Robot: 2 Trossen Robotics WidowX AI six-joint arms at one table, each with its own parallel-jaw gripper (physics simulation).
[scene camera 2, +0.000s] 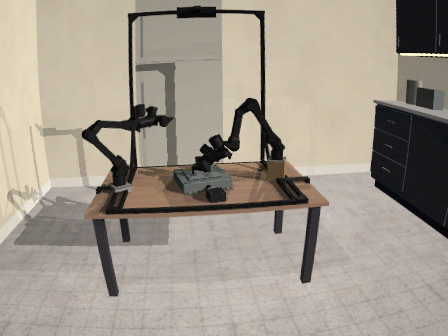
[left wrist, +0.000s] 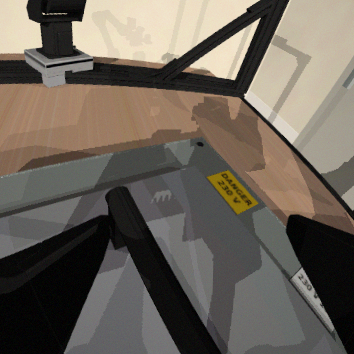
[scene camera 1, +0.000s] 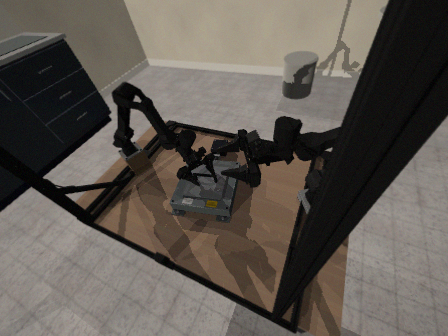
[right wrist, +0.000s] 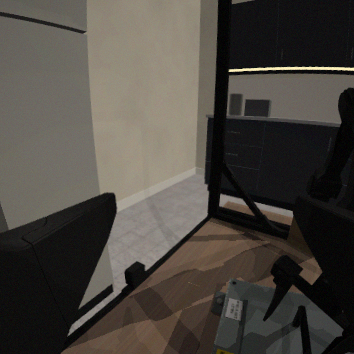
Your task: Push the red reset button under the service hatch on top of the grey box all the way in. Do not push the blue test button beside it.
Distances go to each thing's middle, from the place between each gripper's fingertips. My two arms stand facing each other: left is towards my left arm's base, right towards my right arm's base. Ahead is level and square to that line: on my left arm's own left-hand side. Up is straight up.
Right now the grey box (scene camera 2: 215, 187) is 340 mm below my right hand, 180 mm ahead of it and 150 mm to the left of it.
Now: the grey box 8 cm ahead of my left hand, 7 cm below it and 2 cm to the left of it.
